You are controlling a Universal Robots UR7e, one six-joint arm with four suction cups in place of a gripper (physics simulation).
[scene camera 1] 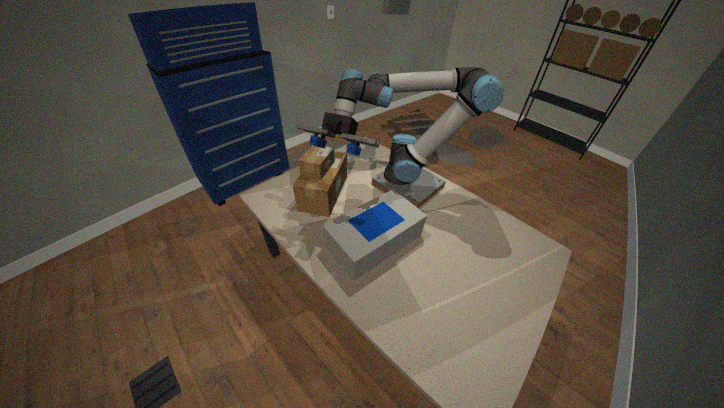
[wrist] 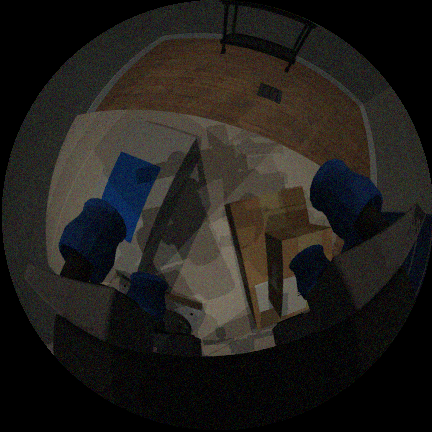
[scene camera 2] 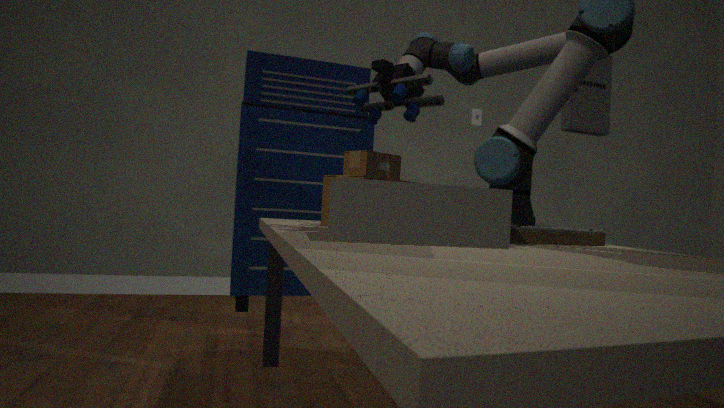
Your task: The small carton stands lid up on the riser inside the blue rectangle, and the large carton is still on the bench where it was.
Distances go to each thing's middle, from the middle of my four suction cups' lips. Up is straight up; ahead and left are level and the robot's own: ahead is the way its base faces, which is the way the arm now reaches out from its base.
Scene:
My suction cup is 160 mm to the left of the small carton [scene camera 2: 363, 162], 150 mm above it and 50 mm past it. The rest, counted from my suction cup: grey riser [scene camera 1: 362, 238] 280 mm below, 220 mm to the left, 30 mm ahead; large carton [scene camera 1: 314, 196] 260 mm below, 150 mm to the right, 60 mm behind.

